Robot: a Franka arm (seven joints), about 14 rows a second.
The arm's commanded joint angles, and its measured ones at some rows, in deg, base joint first. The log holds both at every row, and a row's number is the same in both.
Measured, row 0:
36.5 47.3 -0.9 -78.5 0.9 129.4 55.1
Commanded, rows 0 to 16:
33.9 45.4 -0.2 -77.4 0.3 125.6 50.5
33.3 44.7 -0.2 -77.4 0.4 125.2 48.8
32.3 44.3 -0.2 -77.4 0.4 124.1 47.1
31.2 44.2 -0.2 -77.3 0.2 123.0 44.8
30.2 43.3 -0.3 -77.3 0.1 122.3 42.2
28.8 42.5 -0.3 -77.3 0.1 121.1 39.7
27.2 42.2 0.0 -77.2 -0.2 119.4 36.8
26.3 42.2 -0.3 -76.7 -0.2 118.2 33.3
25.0 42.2 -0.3 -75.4 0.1 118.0 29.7
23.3 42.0 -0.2 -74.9 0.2 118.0 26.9
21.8 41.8 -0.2 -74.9 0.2 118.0 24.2
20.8 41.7 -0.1 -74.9 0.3 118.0 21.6
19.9 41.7 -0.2 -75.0 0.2 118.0 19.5
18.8 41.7 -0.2 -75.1 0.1 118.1 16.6
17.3 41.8 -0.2 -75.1 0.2 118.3 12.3
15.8 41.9 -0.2 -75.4 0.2 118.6 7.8
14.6 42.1 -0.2 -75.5 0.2 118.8 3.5
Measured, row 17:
17.5 42.3 -1.3 -75.3 0.9 118.9 10.3
